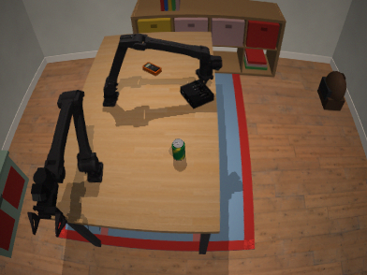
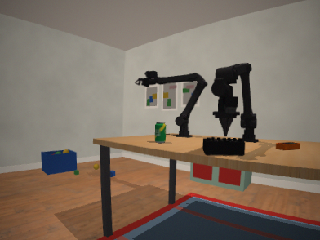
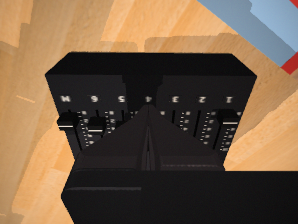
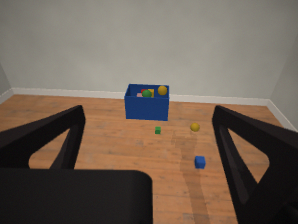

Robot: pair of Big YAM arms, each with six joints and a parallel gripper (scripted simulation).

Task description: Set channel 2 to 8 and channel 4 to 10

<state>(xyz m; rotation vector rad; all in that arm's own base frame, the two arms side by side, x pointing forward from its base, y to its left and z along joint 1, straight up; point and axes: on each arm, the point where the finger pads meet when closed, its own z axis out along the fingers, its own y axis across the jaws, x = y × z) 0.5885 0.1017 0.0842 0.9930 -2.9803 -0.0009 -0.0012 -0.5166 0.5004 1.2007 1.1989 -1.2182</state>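
Right now the channel 4 cap is 2 cm below my left hand, 2 cm behind it and 1 cm to the right of it. From my left hand the other things lie so: channel 3 knob (4 cm to the right, 2 cm below, 2 cm behind); then channel 2 knob (6 cm to the right, 2 cm below, 2 cm behind).
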